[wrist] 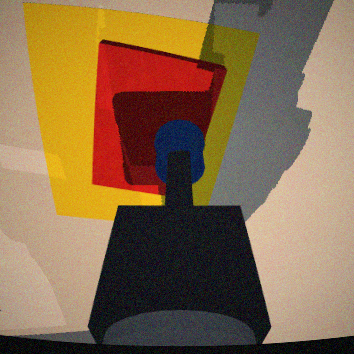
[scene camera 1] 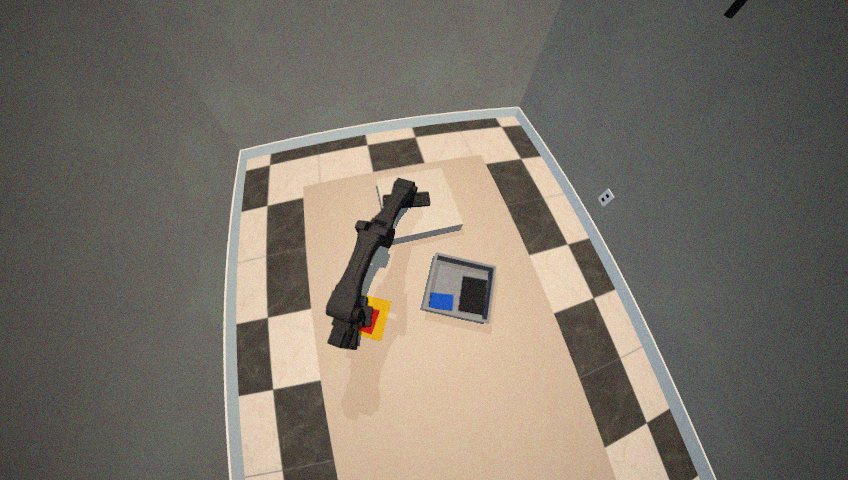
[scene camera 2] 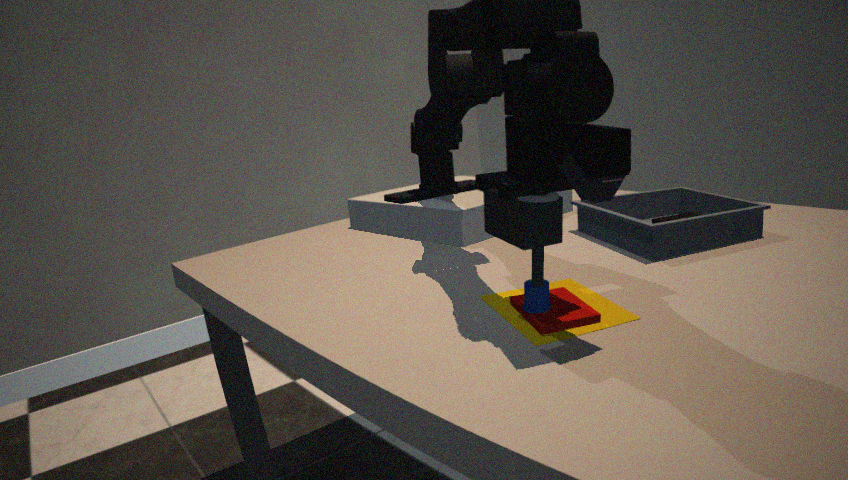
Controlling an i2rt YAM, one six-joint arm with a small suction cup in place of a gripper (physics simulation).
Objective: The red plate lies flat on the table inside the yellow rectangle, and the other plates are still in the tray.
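Pixels of known places: hand, its tool point: (wrist: 178, 133) (scene camera 2: 536, 316); arm's base, origin of its link: (scene camera 1: 406, 200) (scene camera 2: 438, 193).
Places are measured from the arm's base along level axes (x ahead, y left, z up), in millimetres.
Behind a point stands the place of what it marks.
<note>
The red plate (scene camera 1: 371, 320) @(x 473, y -174, z -48 mm) (scene camera 2: 571, 311) @(x 494, y -191, z -48 mm) (wrist: 140, 70) @(x 505, y -195, z -48 mm) lies flat on the table inside the yellow rectangle (scene camera 1: 380, 310) (scene camera 2: 616, 317) (wrist: 63, 105). My blue suction cup (scene camera 2: 535, 296) (wrist: 179, 147) stands straight down on the plate's near part and touches its top face. In the overhead view the arm's wrist covers the cup and most of the plate. The blue plate (scene camera 1: 440, 300) @(x 426, y 88, z -45 mm) and the black plate (scene camera 1: 473, 294) @(x 419, y 218, z -44 mm) lie side by side in the grey tray (scene camera 1: 428, 280) @(x 354, y 53, z -7 mm) (scene camera 2: 672, 235) @(x 462, y 58, z -27 mm).
The arm's pale base block (scene camera 1: 441, 209) @(x 56, y 143, z 0 mm) (scene camera 2: 409, 224) @(x 52, y -100, z -33 mm) sits at the back of the table, behind the rectangle. The tray stands to the right of the rectangle. The table's left edge (scene camera 2: 283, 340) @(x 303, y -420, z -66 mm) runs close by the rectangle.
</note>
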